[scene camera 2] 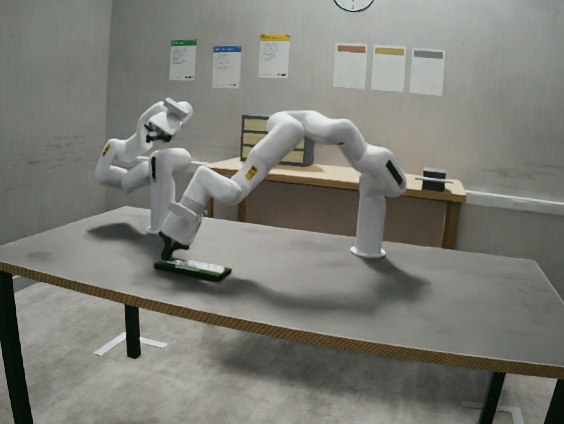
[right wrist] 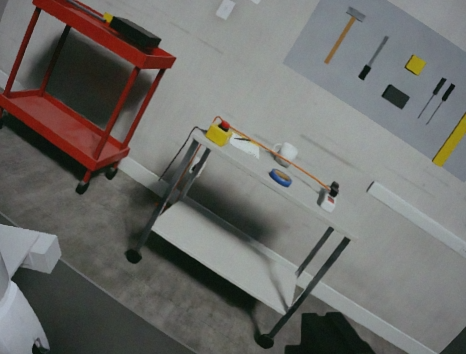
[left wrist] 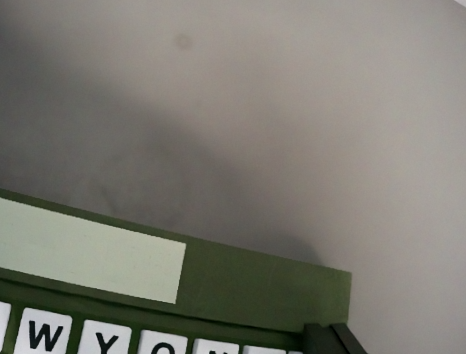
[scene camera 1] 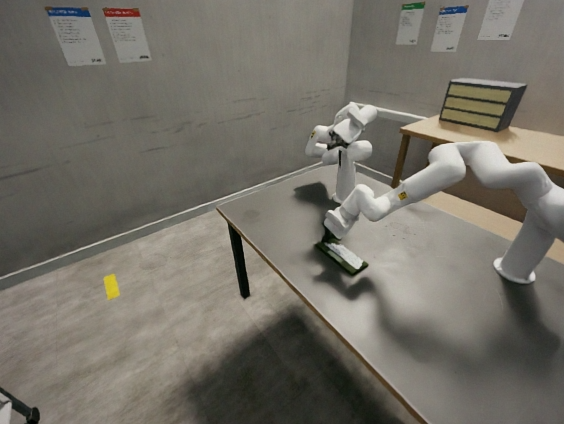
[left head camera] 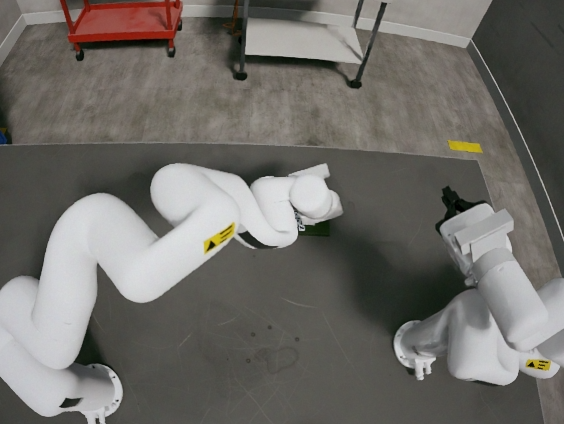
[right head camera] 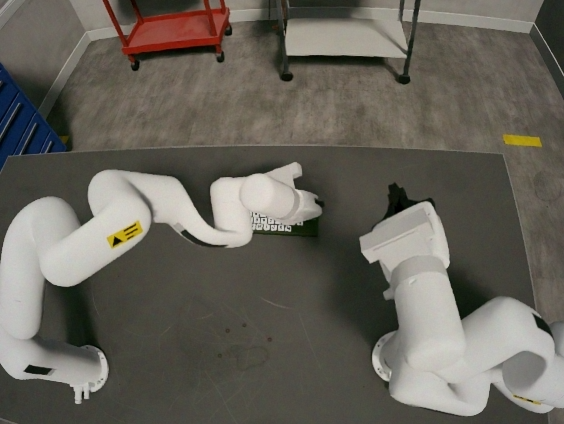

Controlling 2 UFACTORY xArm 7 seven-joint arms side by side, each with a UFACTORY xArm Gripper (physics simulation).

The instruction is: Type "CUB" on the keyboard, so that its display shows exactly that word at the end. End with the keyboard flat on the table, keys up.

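The green keyboard (left head camera: 320, 230) (right head camera: 309, 231) (scene camera 1: 344, 257) (scene camera 2: 192, 270) (left wrist: 265, 285) lies on the table, white keys up. Keys W, Y and O show in the left wrist view. The pale display (left wrist: 95, 255) is partly in that view; this part shows no letters, and its left part is cut off. My left gripper (scene camera 1: 326, 239) (scene camera 2: 167, 256) (left wrist: 327, 332) is shut and empty, pointing down at the key area near one end of the keyboard. Contact with a key cannot be told. My right gripper (left head camera: 446, 191) (right head camera: 393, 188) (scene camera 2: 148, 134) (right wrist: 321, 320) is shut and empty, high above the table's right side.
The left arm (left head camera: 165, 250) reaches across the table (left head camera: 200, 340) and hides much of the keyboard from above. The right arm (right head camera: 430, 310) stands apart at the right. A red cart (right wrist: 155, 62) and a grey trolley (right wrist: 280, 200) stand beyond the table edge.
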